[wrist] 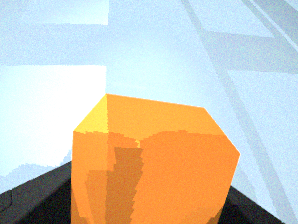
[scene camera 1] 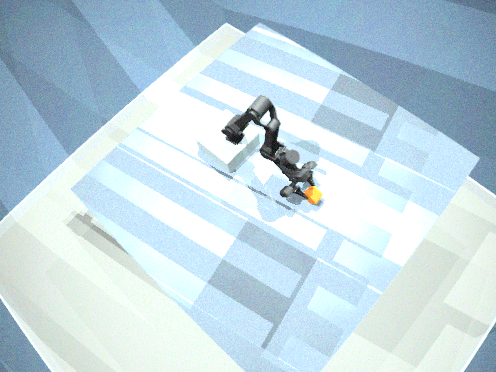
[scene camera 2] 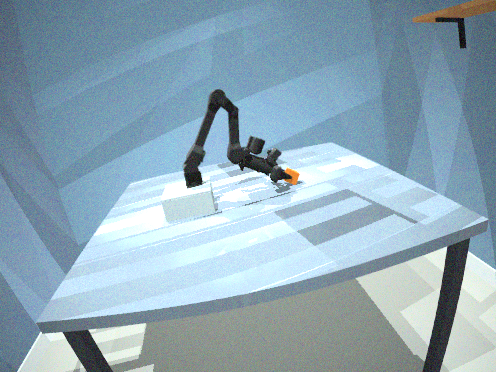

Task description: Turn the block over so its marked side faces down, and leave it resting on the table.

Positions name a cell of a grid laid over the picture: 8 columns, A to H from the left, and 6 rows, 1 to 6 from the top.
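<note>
I can see my gripper (scene camera 1: F4), and the wrist view gives me another look at my gripper (wrist: D5). There is also a block (wrist: D5) that I can see.
</note>
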